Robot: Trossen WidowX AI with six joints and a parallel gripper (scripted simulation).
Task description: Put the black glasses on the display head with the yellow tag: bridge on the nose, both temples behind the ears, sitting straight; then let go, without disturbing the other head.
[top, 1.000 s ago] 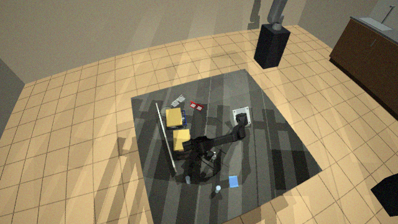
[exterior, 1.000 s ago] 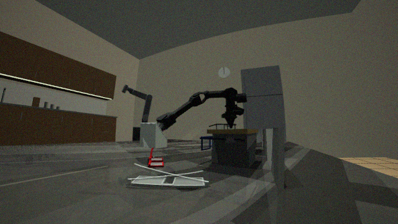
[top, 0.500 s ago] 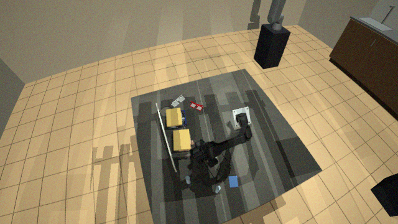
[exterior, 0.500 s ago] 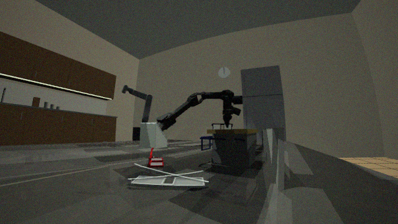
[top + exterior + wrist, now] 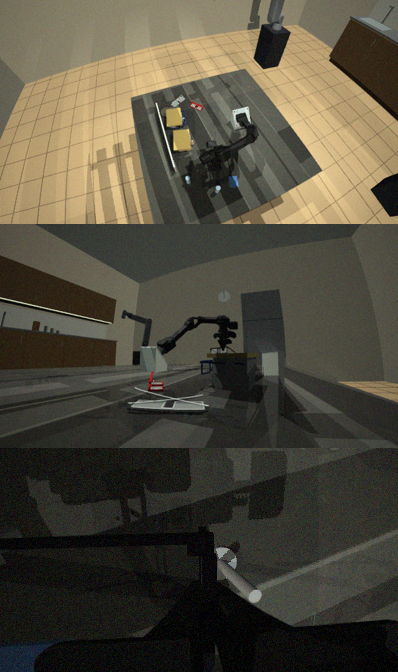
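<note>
Now: gripper tip 110 mm above the peg, 50 mm to the left of it and 50 mm past it. Also, from my gripper tip: blue card: 170 mm to the left, 130 mm below, 110 mm behind; thin white panel: 320 mm to the right, 260 mm ahead, 80 mm below.
</note>
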